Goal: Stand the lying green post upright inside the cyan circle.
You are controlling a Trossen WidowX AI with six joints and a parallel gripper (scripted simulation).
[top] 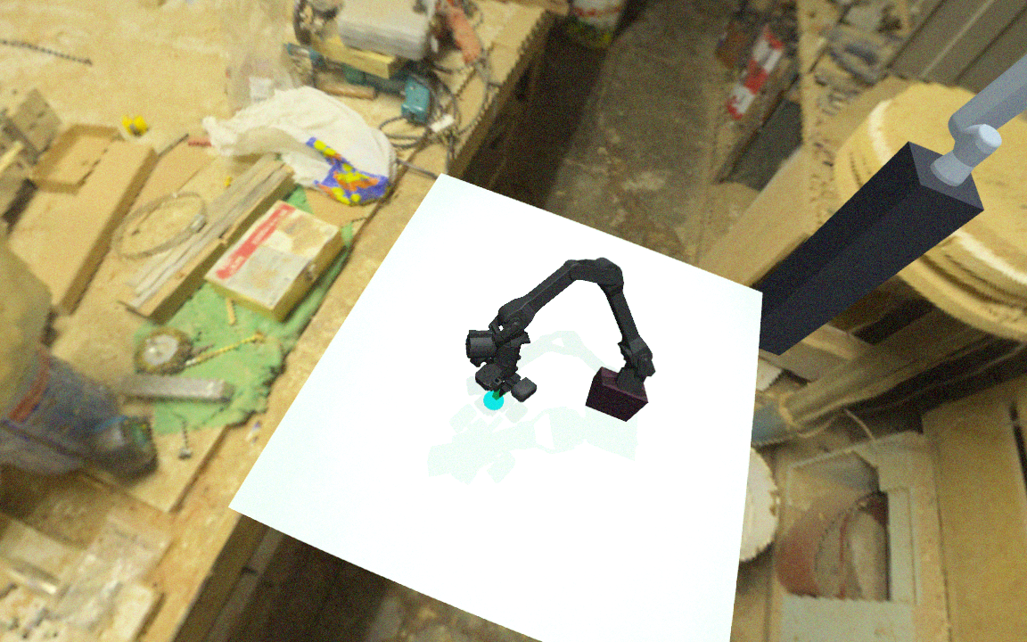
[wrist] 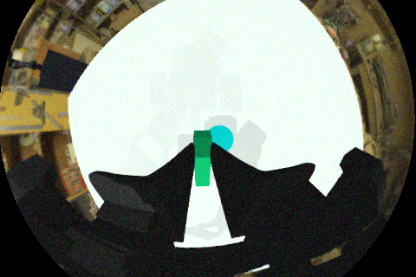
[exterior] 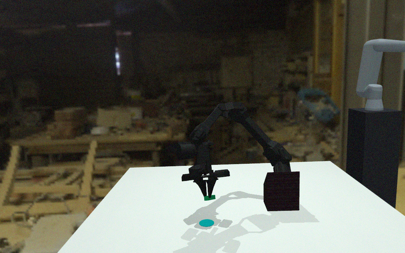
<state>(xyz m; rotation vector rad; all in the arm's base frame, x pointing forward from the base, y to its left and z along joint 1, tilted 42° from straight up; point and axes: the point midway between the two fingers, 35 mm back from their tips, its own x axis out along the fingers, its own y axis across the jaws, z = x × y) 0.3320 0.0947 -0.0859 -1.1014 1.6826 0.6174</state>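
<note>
The cyan circle lies 11 cm below my gripper tip, 2 cm to the right of it and 1 cm ahead of it. The rest, counted from my gripper tip: green post (2 cm to the right, 1 cm below, 1 cm behind).
</note>
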